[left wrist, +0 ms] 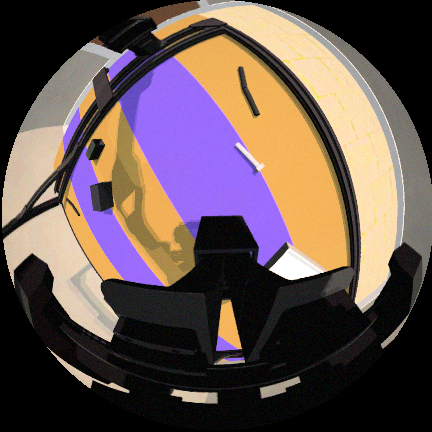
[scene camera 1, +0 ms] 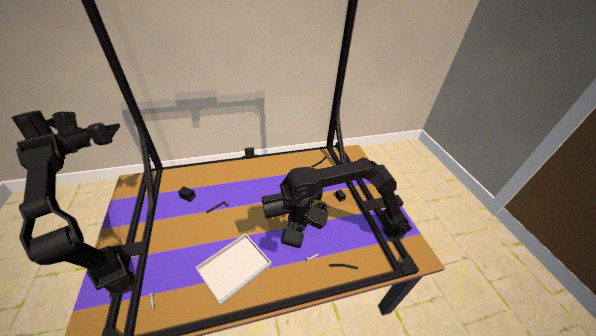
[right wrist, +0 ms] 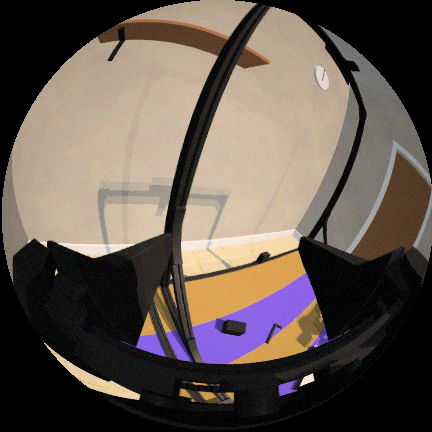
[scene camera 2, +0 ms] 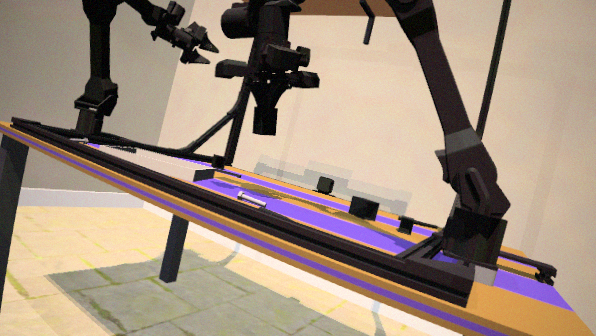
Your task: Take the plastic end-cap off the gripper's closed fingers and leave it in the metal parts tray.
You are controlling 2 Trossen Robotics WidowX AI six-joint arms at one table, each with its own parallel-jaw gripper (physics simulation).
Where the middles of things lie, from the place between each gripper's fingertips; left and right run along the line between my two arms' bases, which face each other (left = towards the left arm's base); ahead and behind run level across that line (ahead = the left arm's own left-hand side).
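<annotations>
Taking the metal parts tray (scene camera 1: pixel 228 271), I find my right hand 360 mm above it, 380 mm short of it and 340 mm to the right of it. The plastic end-cap (left wrist: pixel 216 233) is 230 mm below my right hand, and it is also 350 mm ahead of that hand and 560 mm to the left of it.
My left hand is right at the plastic end-cap. As for the metal parts tray, from my left hand it is 130 mm below, 230 mm to the right and 30 mm ahead.
</annotations>
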